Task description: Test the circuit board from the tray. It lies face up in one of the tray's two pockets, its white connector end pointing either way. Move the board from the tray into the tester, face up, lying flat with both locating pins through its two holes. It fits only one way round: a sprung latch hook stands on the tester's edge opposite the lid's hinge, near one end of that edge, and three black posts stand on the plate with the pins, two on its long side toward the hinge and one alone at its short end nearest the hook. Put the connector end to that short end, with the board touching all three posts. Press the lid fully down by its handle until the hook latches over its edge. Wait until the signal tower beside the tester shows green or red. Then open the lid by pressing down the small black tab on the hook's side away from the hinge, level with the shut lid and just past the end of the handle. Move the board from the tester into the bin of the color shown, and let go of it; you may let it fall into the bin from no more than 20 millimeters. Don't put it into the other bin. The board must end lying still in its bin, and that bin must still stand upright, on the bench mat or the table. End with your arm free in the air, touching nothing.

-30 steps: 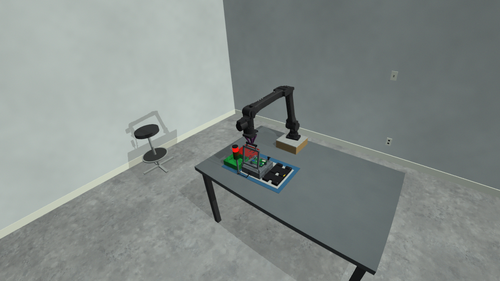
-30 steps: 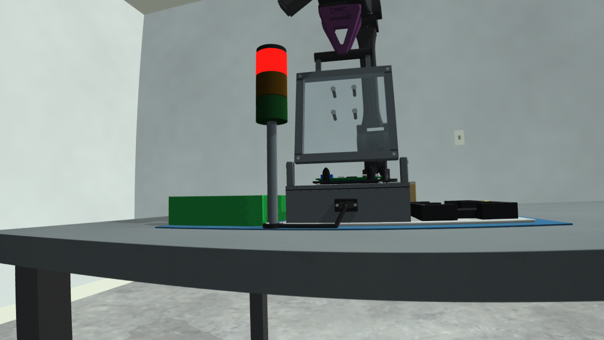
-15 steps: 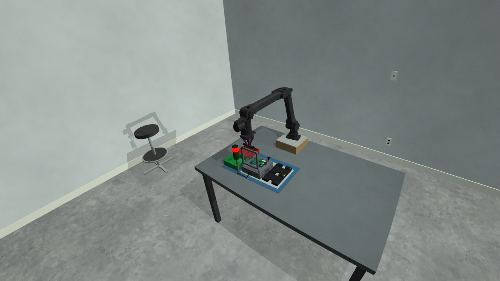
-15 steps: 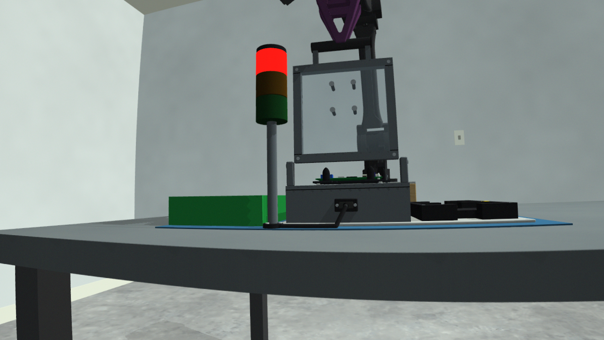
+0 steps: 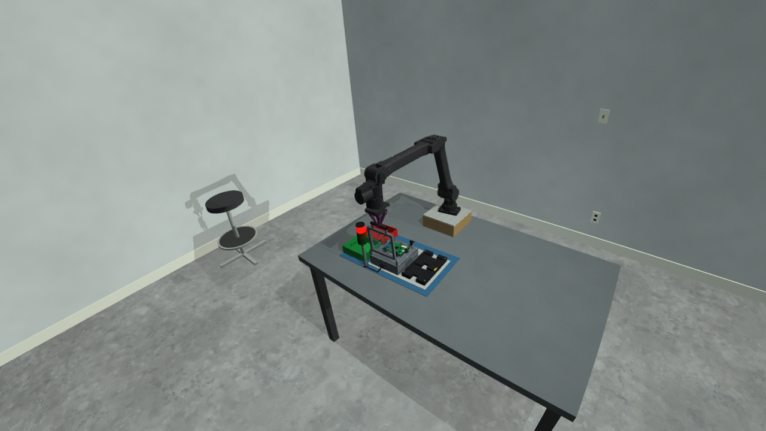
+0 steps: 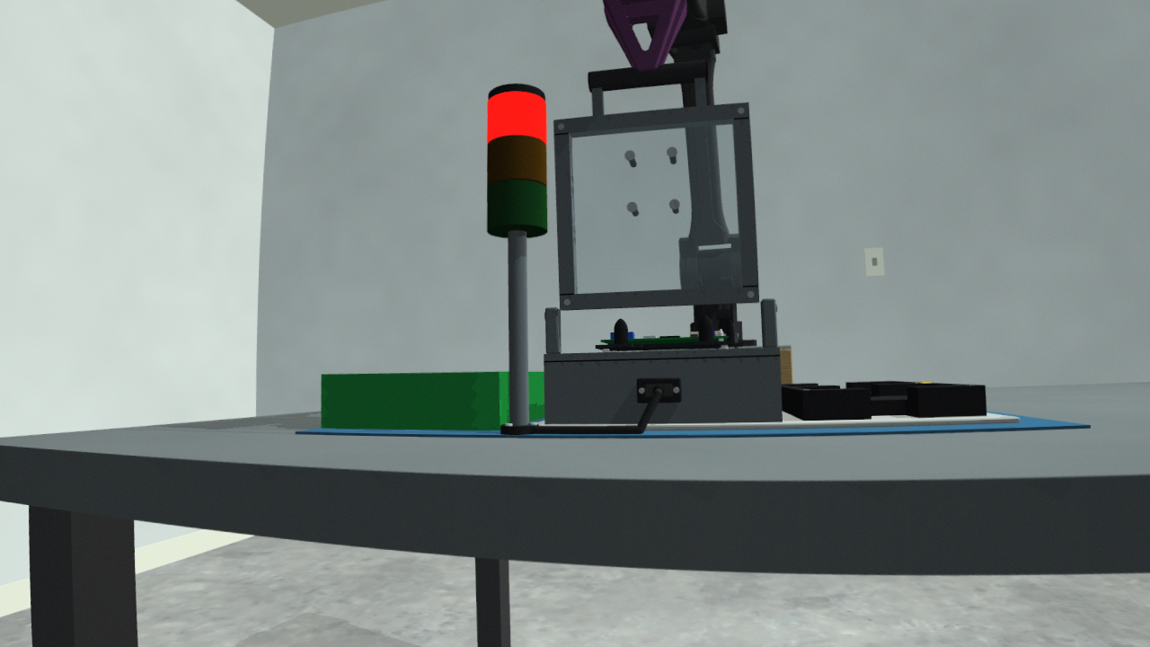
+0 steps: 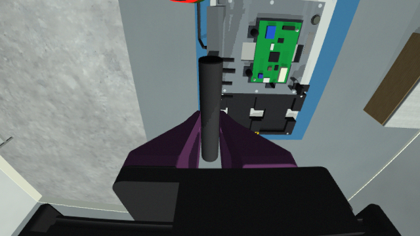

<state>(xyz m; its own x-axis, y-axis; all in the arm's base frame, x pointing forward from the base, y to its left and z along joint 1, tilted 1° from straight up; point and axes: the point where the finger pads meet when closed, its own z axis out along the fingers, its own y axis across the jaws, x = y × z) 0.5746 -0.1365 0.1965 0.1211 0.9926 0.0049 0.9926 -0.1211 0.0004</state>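
Right now my hand is 210 mm above the green circuit board, 110 mm past it and 20 mm to the right of it. Round my hand: black tester plate: 210 mm below, 110 mm behind, 20 mm to the left; then black latch hook: 190 mm below, 170 mm behind, 80 mm to the left; then clear lid: 100 mm below, 10 mm behind.
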